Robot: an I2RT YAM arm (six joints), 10 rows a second.
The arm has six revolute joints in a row. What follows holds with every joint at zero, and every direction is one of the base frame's.
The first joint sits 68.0 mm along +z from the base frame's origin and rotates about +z.
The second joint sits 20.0 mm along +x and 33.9 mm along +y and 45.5 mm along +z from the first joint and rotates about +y.
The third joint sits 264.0 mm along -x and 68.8 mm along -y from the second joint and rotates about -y.
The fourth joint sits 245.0 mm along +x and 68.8 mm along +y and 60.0 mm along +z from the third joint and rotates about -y.
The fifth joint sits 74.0 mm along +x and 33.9 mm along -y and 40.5 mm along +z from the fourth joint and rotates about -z.
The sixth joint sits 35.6 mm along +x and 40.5 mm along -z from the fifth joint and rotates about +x.
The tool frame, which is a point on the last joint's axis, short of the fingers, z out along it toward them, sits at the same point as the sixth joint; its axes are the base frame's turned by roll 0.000, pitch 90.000 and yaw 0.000 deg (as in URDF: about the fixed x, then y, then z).
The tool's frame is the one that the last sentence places.
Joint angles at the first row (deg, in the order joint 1, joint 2, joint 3, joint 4, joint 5, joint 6):
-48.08 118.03 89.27 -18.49 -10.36 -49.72
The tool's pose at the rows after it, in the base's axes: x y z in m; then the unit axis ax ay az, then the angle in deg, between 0 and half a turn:
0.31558 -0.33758 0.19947 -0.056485 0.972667 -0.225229 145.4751
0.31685 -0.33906 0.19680 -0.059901 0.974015 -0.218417 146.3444
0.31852 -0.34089 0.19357 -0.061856 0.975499 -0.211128 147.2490
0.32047 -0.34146 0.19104 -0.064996 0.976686 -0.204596 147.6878
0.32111 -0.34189 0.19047 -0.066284 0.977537 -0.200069 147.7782
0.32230 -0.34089 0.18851 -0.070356 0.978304 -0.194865 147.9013
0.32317 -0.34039 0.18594 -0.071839 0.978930 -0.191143 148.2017
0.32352 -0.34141 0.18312 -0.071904 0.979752 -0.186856 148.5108
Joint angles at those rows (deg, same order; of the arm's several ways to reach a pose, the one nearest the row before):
-47.71 118.38 89.62 -19.24 -10.24 -50.42
-47.72 119.23 90.65 -20.61 -10.21 -50.95
-47.71 120.26 91.83 -22.00 -10.11 -51.32
-47.59 121.01 92.63 -22.92 -10.28 -51.59
-47.59 121.33 93.12 -23.55 -10.56 -51.68
-47.43 121.61 93.24 -23.93 -10.87 -51.93
-47.31 121.94 93.30 -24.17 -10.88 -52.03
-47.37 122.48 93.64 -24.55 -10.98 -52.12

